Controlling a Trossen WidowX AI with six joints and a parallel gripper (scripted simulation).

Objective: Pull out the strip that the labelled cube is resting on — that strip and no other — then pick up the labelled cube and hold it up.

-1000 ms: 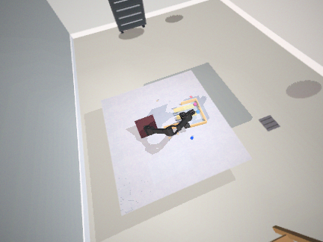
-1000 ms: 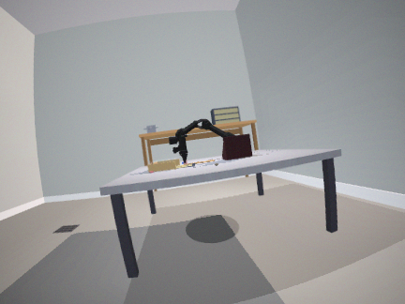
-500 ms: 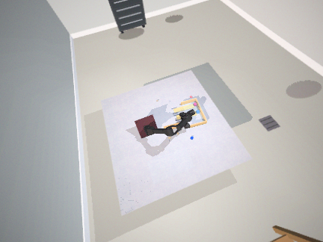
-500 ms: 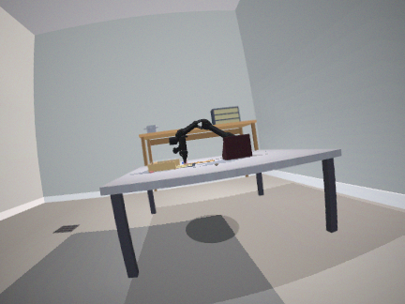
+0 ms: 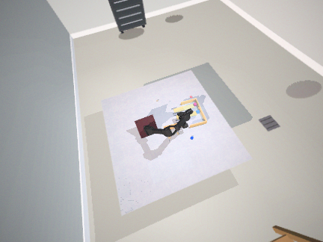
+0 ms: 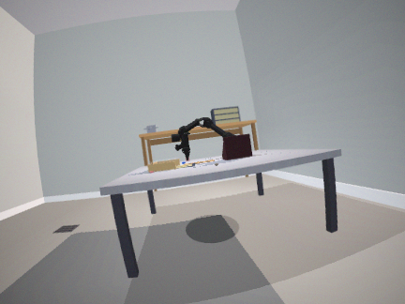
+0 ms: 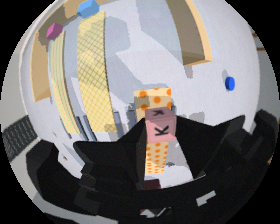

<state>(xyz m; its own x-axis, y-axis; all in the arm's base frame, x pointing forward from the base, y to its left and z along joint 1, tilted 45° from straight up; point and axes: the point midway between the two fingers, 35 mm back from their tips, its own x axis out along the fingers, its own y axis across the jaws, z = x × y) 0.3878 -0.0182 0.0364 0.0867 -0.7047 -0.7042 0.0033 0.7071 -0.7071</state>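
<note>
My gripper tip is 90 mm past the orange dotted strip and 30 mm above it. Round my gripper tip: blue piece 40 mm ahead, 180 mm to the right, 30 mm below; pale cube marked k 10 mm above.
</note>
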